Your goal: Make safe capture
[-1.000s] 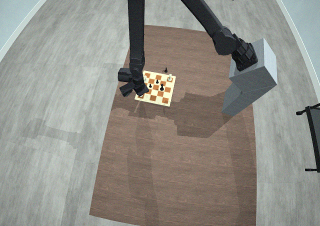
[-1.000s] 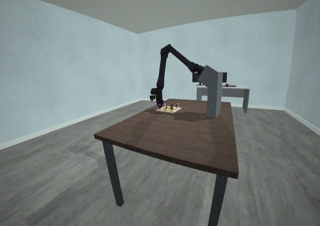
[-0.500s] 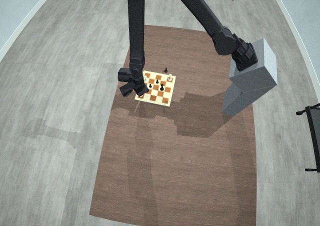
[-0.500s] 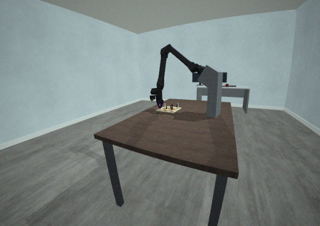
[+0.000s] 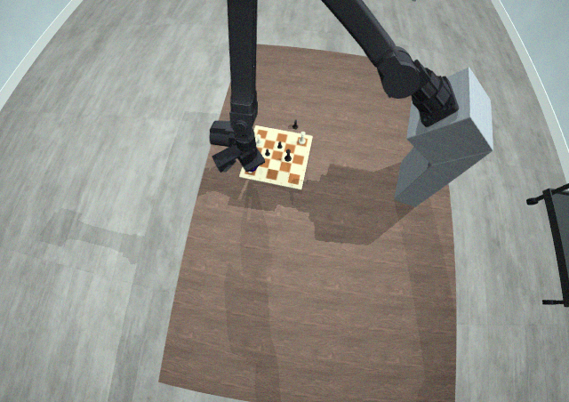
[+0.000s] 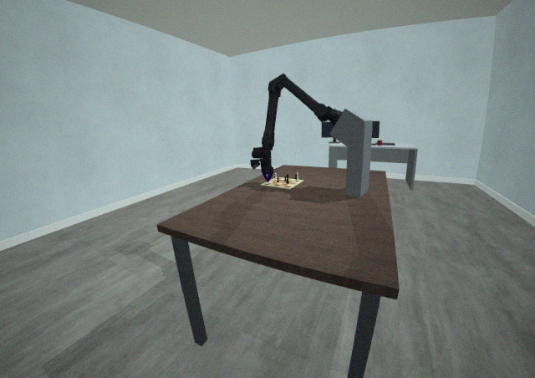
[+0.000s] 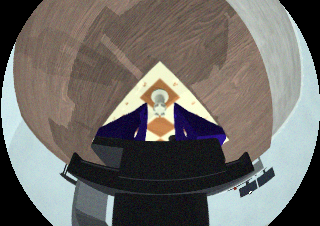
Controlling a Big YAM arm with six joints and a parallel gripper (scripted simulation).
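My gripper is now 9 cm past the chessboard, 5 cm to the left of it and 3 cm above it.
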